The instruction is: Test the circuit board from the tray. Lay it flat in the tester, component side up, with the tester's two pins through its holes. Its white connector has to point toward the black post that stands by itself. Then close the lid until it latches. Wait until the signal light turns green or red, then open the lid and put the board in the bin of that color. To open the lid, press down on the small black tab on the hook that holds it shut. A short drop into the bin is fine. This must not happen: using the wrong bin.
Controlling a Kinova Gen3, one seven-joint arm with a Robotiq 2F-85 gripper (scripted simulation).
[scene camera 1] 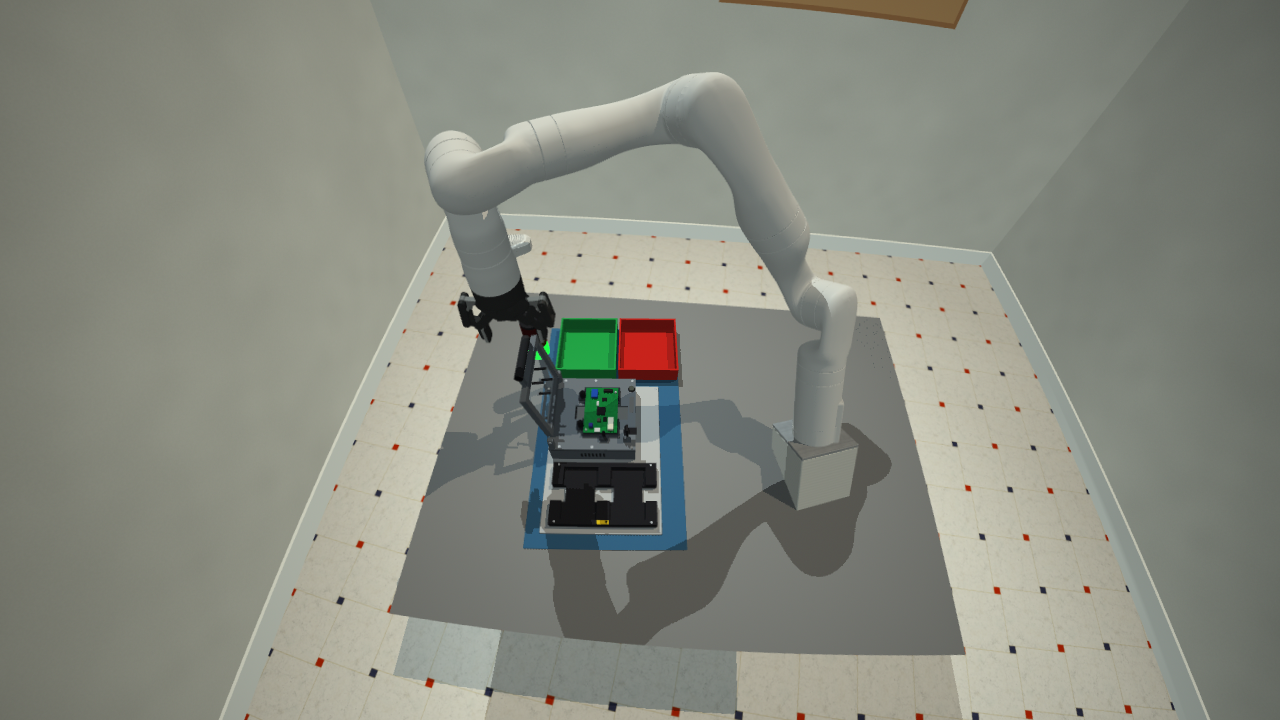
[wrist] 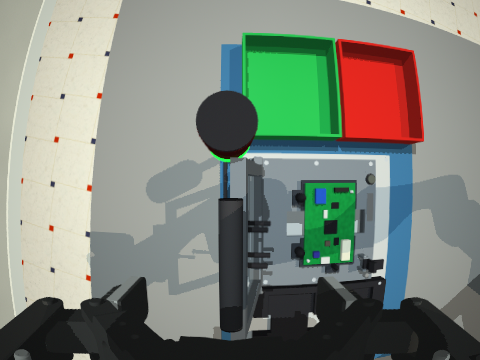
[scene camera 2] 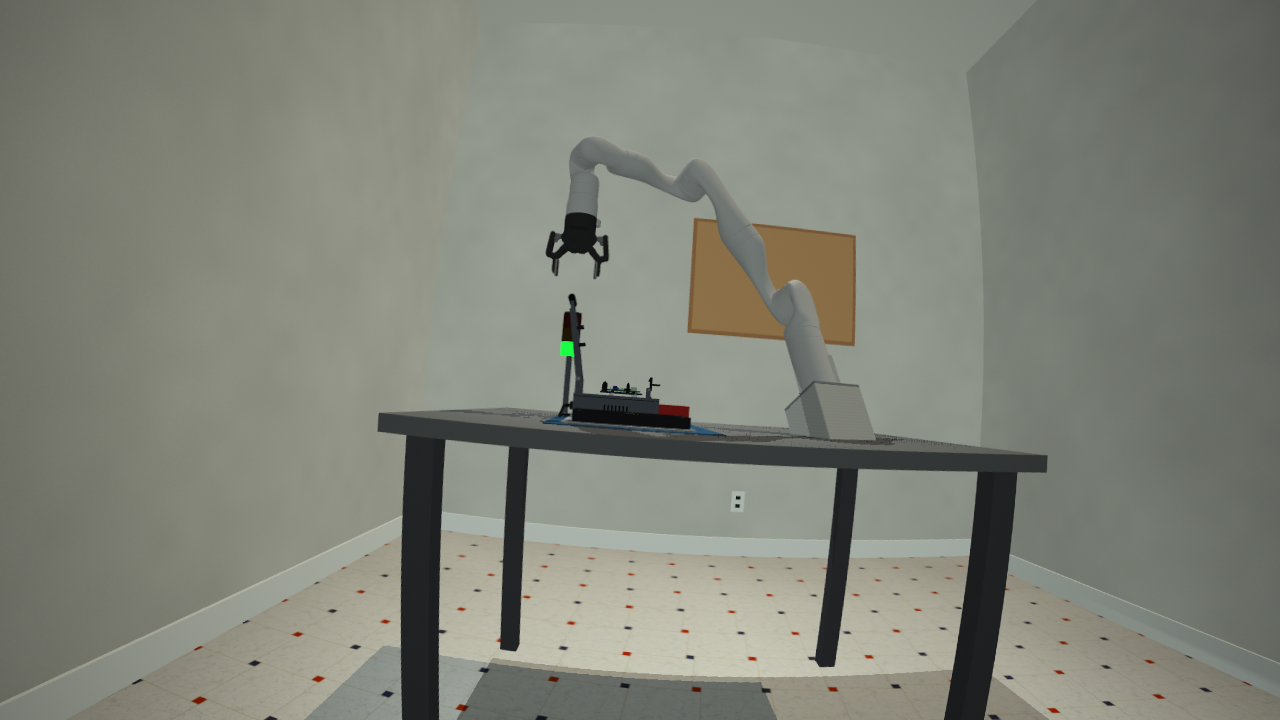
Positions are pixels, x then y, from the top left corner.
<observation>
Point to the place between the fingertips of my gripper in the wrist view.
At 231, 298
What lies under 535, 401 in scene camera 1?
A tester lid.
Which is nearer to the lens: the green circuit board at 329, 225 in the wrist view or the green bin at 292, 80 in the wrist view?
The green circuit board.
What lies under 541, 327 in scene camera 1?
My gripper.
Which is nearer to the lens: the green circuit board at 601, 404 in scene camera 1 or the red bin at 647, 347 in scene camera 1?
The green circuit board.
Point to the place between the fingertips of my gripper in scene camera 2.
575, 276
</observation>
